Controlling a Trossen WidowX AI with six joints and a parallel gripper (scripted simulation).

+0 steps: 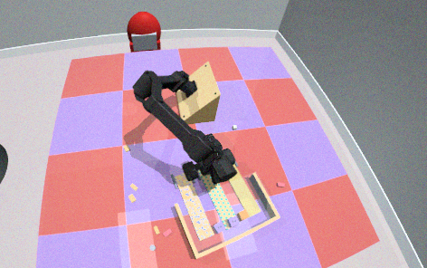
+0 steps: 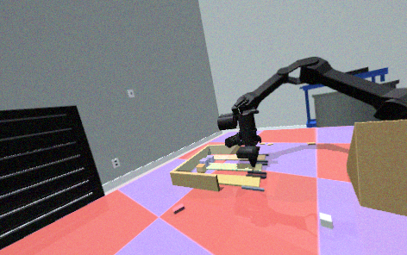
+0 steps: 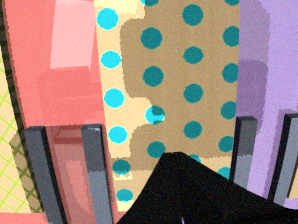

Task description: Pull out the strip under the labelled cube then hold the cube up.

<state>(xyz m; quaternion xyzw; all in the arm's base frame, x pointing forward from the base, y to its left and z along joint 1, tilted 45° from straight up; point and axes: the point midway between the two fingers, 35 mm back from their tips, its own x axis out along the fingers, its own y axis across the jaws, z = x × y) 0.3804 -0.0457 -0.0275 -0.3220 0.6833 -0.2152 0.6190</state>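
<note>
Right now my gripper tip is 100 mm short of the teal-dotted strip and 20 mm to the right of it. The rest, counted from my gripper tip: white cube: 190 mm behind, 180 mm to the left.
</note>
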